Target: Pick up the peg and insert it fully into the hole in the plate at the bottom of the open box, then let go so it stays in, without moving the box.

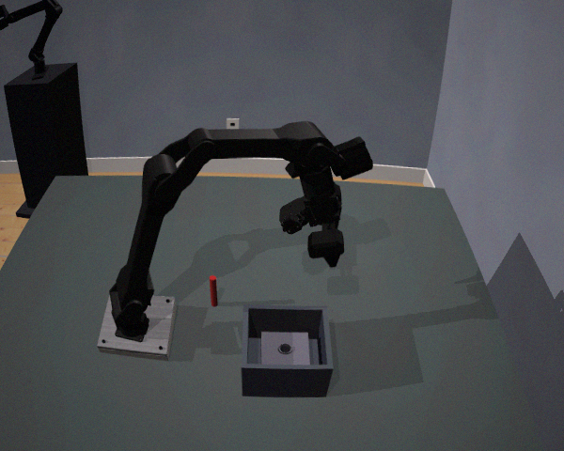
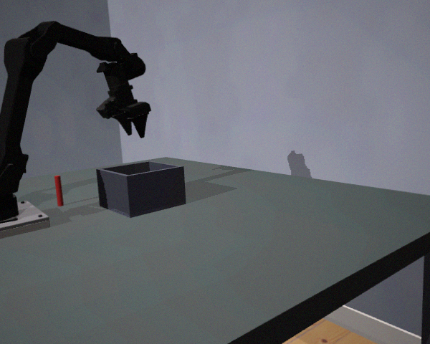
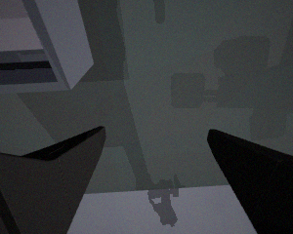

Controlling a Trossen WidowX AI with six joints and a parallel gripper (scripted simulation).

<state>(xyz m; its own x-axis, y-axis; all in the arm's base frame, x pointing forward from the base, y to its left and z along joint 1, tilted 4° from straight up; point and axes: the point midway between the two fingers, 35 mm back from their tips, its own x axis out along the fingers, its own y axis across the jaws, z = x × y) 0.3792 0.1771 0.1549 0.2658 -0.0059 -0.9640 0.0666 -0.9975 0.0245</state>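
Right now my hand is 23 cm past the red peg, 16 cm above it and 3 cm to the left of it. From my hand the other things lie so: plate 18 cm to the right, 15 cm below, 6 cm behind; then box 18 cm to the right, 17 cm below, 6 cm behind.
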